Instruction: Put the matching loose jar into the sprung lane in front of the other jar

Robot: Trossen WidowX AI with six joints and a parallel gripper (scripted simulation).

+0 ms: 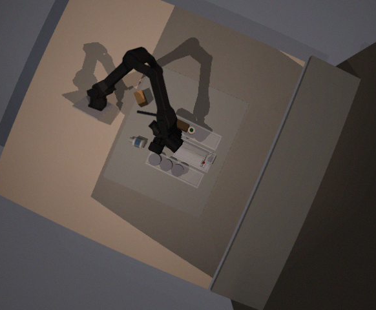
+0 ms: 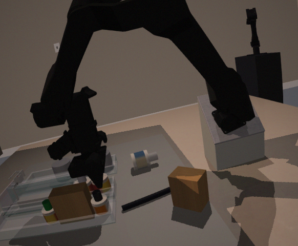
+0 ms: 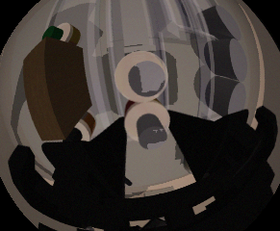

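Right now the black-capped jar is 8 cm to the left of my gripper tip. From my gripper tip the other things lie so: green-capped jar (12 cm ahead, 7 cm to the left); then black rod (11 cm behind, 8 cm to the left, 2 cm below); then clear lane (14 cm ahead, 4 cm to the right, 1 cm below).
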